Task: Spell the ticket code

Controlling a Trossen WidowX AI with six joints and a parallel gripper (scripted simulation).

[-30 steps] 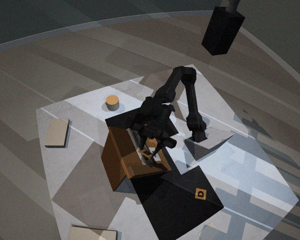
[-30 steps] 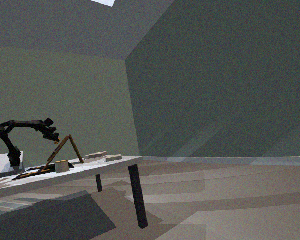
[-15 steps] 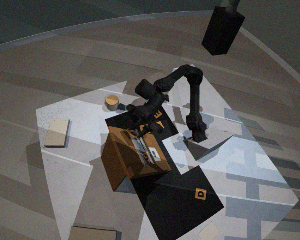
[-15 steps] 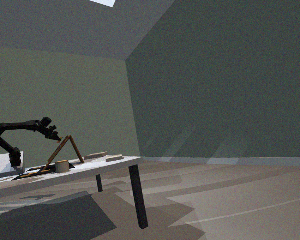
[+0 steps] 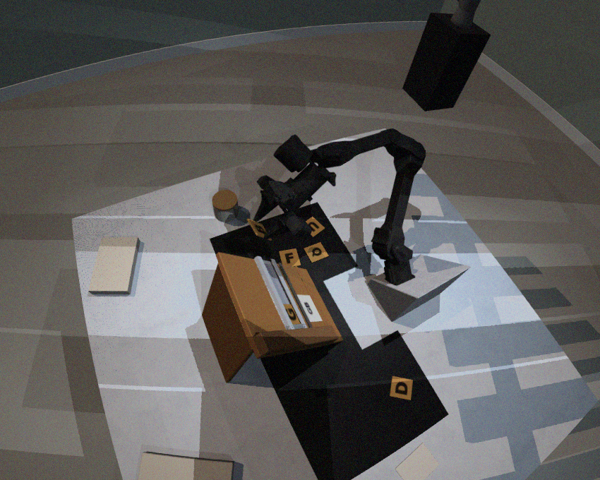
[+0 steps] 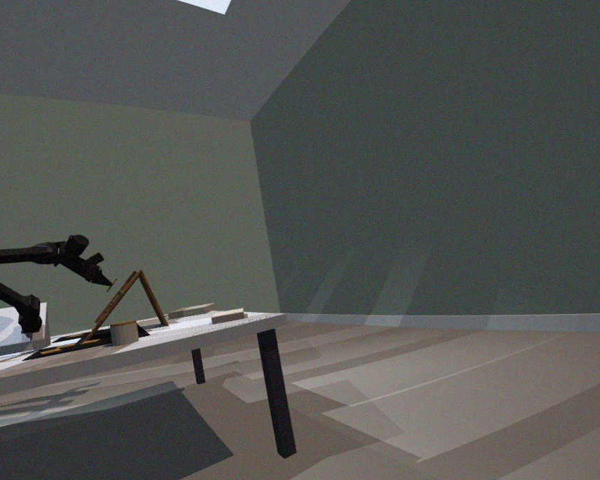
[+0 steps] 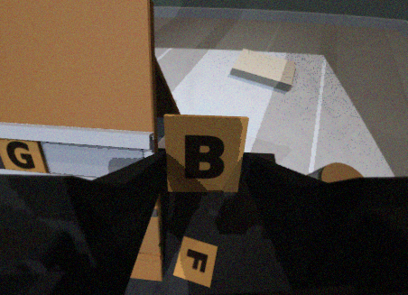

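The g tile is 21 cm to the left of my gripper tip and 5 cm below it. Also, from my gripper tip: b tile: right at my gripper tip; then white ticket: 7 cm behind, 19 cm to the left, 13 cm below; then f tile: 10 cm behind, 20 cm below.
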